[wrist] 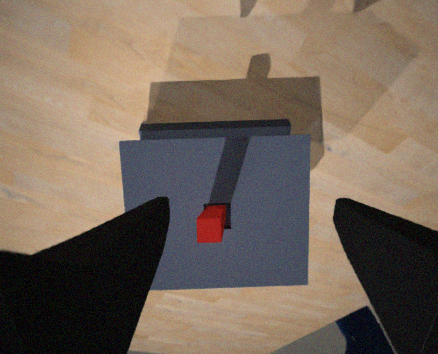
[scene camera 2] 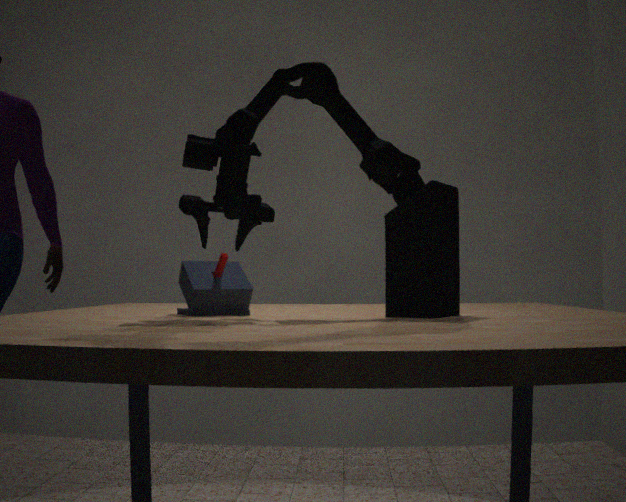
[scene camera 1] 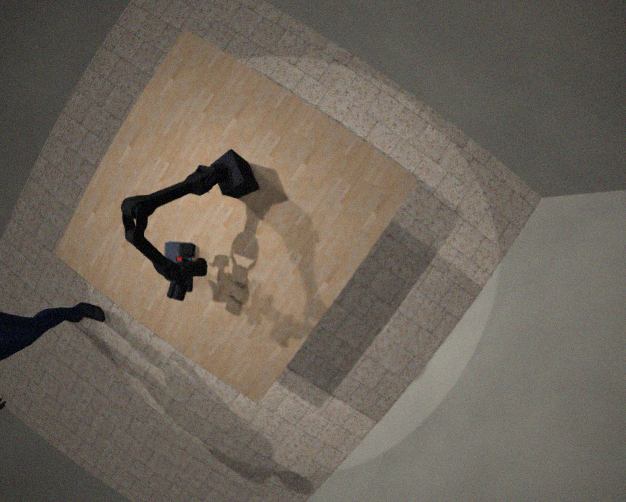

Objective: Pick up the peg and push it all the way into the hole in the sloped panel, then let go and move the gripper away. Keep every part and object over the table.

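Places are measured from the arm's base along level axes (x back, y right, z up), in centimetres.
Where they show: gripper, fingertip midpoint: [wrist: 251,208] [scene camera 2: 220,249]; arm's base at its link origin: [scene camera 2: 418,204] [scene camera 1: 223,172].
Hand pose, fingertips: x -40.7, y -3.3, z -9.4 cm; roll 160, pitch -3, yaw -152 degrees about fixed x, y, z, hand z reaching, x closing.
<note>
Each offset is from my fingertips to the top centre of the thing. "spot": to the spot under its first point. Level surfaces: height alone.
The red peg {dx -1.1, dy +5.5, dz -0.6 cm} [scene camera 1: 179,258] [scene camera 2: 221,265] [wrist: 210,225] stands tilted in the square hole of the blue-grey sloped panel {dx -2.7, dy +8.2, dz -2.1 cm} [scene camera 1: 174,250] [scene camera 2: 233,277] [wrist: 165,175]. Part of the peg sticks out of the panel's face, and a dark sliver of the hole shows beside it in the wrist view. My gripper [scene camera 2: 220,248] [wrist: 251,208] is open and empty. Its fingertips are above the panel and a little above the peg's top. In the wrist view the peg lies between the two fingers, nearer the left one. In scene camera 1 the arm hides the fingertips.
The panel's block stands on the wooden table {dz -13.7 cm} [scene camera 1: 209,94] [scene camera 2: 323,334], with its low base edge {spot: dx -0.6, dy +4.1, dz -12.5 cm} [wrist: 215,128] showing. The arm's base [scene camera 1: 236,175] [scene camera 2: 422,256] stands on the same table. A person [scene camera 1: 31,329] [scene camera 2: 33,172] is beside the table.
</note>
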